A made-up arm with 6 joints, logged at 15 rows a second.
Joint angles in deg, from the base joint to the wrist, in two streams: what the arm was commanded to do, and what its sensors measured. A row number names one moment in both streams.
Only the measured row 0 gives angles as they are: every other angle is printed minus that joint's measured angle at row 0.
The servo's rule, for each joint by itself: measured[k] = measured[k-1] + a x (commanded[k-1-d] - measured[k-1]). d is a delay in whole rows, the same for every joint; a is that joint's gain. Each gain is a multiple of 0.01, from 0.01 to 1. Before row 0 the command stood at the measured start. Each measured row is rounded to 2 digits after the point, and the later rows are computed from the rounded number. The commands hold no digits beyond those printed.
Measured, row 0:
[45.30 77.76 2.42 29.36 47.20 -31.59]
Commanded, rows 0 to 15:
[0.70 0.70 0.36 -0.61 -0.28 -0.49]
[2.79 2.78 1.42 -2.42 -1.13 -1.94]
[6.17 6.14 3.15 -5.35 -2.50 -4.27]
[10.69 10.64 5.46 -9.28 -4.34 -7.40]
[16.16 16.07 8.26 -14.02 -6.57 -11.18]
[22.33 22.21 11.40 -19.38 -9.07 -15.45]
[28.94 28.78 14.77 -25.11 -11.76 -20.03]
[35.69 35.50 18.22 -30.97 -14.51 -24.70]
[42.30 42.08 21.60 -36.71 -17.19 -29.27]
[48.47 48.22 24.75 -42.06 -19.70 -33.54]
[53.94 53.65 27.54 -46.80 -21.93 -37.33]
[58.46 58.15 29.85 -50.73 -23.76 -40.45]
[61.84 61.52 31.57 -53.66 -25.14 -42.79]
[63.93 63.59 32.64 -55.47 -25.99 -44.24]
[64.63 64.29 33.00 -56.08 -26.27 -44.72]
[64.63 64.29 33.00 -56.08 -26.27 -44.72]
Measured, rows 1 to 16:
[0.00 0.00 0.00 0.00 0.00 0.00]
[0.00 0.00 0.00 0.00 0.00 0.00]
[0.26 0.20 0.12 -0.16 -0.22 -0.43]
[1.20 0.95 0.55 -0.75 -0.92 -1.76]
[3.04 2.46 1.41 -1.95 -2.14 -3.97]
[5.87 4.83 2.75 -3.86 -3.83 -6.99]
[9.68 8.09 4.57 -6.50 -5.94 -10.68]
[14.36 12.18 6.82 -9.85 -8.35 -14.88]
[19.75 16.99 9.44 -13.82 -10.98 -19.41]
[25.65 22.36 12.34 -18.28 -13.70 -24.07]
[31.81 28.08 15.40 -23.07 -16.39 -28.65]
[37.97 33.92 18.49 -28.01 -18.94 -32.95]
[43.88 39.64 21.48 -32.90 -21.24 -36.80]
[49.27 45.01 24.24 -37.54 -23.18 -40.01]
[53.92 49.80 26.66 -41.73 -24.69 -42.46]
[57.62 53.80 28.63 -45.30 -25.69 -44.03]
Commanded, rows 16 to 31:
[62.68 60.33 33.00 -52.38 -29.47 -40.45]
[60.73 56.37 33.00 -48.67 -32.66 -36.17]
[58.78 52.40 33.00 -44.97 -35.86 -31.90]
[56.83 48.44 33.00 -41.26 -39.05 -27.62]
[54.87 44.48 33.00 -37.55 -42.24 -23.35]
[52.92 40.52 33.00 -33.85 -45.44 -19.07]
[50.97 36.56 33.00 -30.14 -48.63 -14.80]
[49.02 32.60 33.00 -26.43 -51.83 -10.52]
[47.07 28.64 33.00 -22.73 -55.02 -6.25]
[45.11 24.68 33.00 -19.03 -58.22 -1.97]
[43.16 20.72 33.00 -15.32 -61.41 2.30]
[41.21 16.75 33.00 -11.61 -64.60 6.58]
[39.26 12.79 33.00 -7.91 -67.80 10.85]
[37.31 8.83 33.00 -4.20 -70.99 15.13]
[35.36 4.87 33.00 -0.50 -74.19 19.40]
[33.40 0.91 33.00 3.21 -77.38 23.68]
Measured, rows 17 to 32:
[60.21 56.84 30.07 -48.10 -26.14 -44.64]
[61.85 59.00 31.04 -50.17 -26.24 -44.71]
[62.16 59.39 31.69 -50.74 -28.73 -40.96]
[61.63 58.51 32.12 -50.20 -31.76 -36.74]
[60.58 56.74 32.41 -48.84 -34.92 -32.48]
[59.19 54.33 32.60 -46.87 -38.10 -28.20]
[57.59 51.47 32.73 -44.45 -41.29 -23.93]
[55.86 48.29 32.82 -41.69 -44.49 -19.65]
[54.05 44.89 32.88 -38.69 -47.68 -15.38]
[52.19 41.33 32.92 -35.50 -50.88 -11.10]
[50.30 37.65 32.95 -32.18 -54.07 -6.83]
[48.38 33.89 32.97 -28.76 -57.27 -2.55]
[46.45 30.07 32.98 -25.27 -60.46 1.72]
[44.51 26.21 32.99 -21.72 -63.65 6.00]
[42.57 22.32 32.99 -18.13 -66.85 10.27]
[40.62 18.41 32.99 -14.51 -70.04 14.55]

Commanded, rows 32 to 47:
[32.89 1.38 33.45 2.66 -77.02 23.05]
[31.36 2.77 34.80 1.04 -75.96 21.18]
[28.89 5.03 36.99 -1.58 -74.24 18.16]
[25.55 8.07 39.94 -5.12 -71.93 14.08]
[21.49 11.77 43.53 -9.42 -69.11 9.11]
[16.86 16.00 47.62 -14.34 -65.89 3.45]
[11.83 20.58 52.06 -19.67 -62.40 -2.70]
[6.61 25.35 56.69 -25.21 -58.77 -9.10]
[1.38 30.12 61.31 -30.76 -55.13 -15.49]
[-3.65 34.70 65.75 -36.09 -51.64 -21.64]
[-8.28 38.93 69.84 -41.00 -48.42 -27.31]
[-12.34 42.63 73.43 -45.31 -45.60 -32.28]
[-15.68 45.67 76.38 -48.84 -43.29 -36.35]
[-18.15 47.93 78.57 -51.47 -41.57 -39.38]
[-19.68 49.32 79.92 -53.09 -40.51 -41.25]
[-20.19 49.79 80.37 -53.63 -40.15 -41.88]
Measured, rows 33 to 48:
[38.67 14.48 32.99 -10.87 -73.24 18.82]
[36.72 10.54 32.99 -7.21 -76.43 23.10]
[35.30 7.88 33.14 -4.64 -76.88 23.06]
[33.84 6.40 33.69 -3.16 -76.17 21.41]
[32.01 6.00 34.78 -2.75 -74.68 18.55]
[29.62 6.60 36.48 -3.37 -72.56 14.62]
[26.61 8.10 38.81 -4.94 -69.90 9.77]
[23.00 10.39 41.72 -7.38 -66.81 4.21]
[18.87 13.35 45.13 -10.58 -63.41 -1.87]
[14.33 16.83 48.94 -14.38 -59.84 -8.23]
[9.54 20.68 53.02 -18.64 -56.21 -14.62]
[4.66 24.75 57.22 -23.18 -52.69 -20.80]
[-0.13 28.86 61.38 -27.81 -49.40 -26.53]
[-4.65 32.85 65.36 -32.36 -46.47 -31.59]
[-8.73 36.57 69.00 -36.64 -44.02 -35.78]
[-12.22 39.86 72.16 -40.50 -42.13 -38.95]

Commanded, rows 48 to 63:
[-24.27 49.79 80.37 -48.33 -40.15 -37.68]
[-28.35 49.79 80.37 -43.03 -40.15 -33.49]
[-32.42 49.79 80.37 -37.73 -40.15 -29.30]
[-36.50 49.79 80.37 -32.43 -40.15 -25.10]
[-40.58 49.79 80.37 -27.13 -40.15 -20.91]
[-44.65 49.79 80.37 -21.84 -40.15 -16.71]
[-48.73 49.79 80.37 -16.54 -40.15 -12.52]
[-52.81 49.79 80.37 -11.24 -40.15 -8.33]
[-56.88 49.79 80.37 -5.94 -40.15 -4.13]
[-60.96 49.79 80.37 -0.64 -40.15 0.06]
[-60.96 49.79 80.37 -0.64 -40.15 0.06]
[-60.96 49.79 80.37 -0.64 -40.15 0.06]
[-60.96 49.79 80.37 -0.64 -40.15 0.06]
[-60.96 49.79 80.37 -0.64 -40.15 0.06]
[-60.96 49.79 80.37 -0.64 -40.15 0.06]
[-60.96 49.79 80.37 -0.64 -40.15 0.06]
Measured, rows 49 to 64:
[-14.98 42.60 74.72 -43.77 -40.88 -40.97]
[-16.91 44.69 76.58 -46.33 -40.32 -41.77]
[-19.63 46.17 77.83 -46.85 -40.19 -38.17]
[-22.86 47.22 78.67 -45.86 -40.16 -34.05]
[-26.40 47.97 79.23 -43.75 -40.15 -29.87]
[-30.14 48.50 79.61 -40.81 -40.15 -25.67]
[-34.00 48.87 79.86 -37.25 -40.15 -21.48]
[-37.94 49.14 80.03 -33.24 -40.15 -17.28]
[-41.93 49.33 80.14 -28.90 -40.15 -13.09]
[-45.96 49.46 80.22 -24.31 -40.15 -8.90]
[-50.00 49.56 80.27 -19.53 -40.15 -4.70]
[-54.06 49.63 80.30 -14.62 -40.15 -0.51]
[-56.61 49.68 80.32 -10.99 -40.15 -0.01]
[-58.22 49.71 80.34 -8.30 -40.15 0.05]
[-59.23 49.73 80.35 -6.31 -40.15 0.06]
[-59.87 49.75 80.36 -4.84 -40.15 0.06]

